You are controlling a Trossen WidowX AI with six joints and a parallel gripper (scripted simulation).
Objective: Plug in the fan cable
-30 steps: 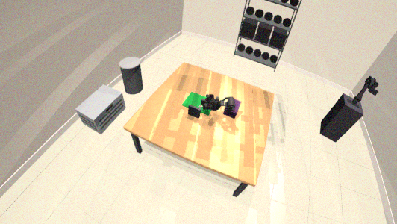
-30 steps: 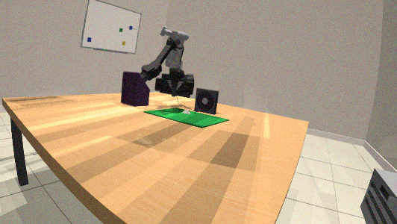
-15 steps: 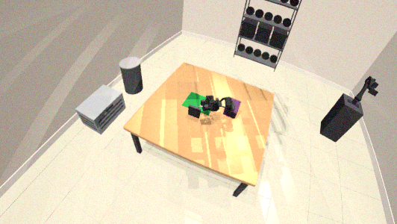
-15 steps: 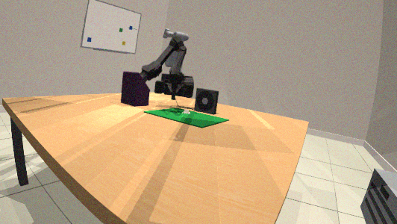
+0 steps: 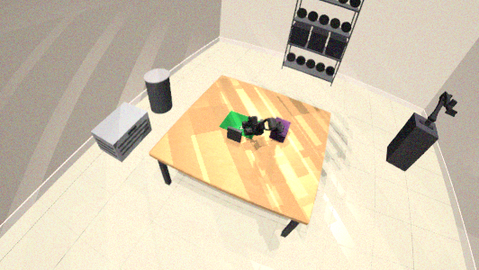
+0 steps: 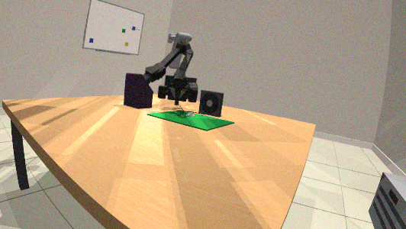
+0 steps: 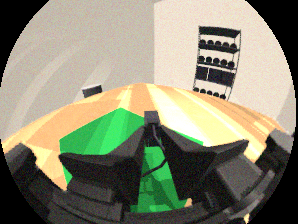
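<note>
The green board is 60 mm ahead of my gripper tip, 40 mm to the left of it and 90 mm below it. Also, from my gripper tip: black square fan (10 mm ahead, 220 mm to the left, 20 mm below); dark fan plug (10 mm below).
</note>
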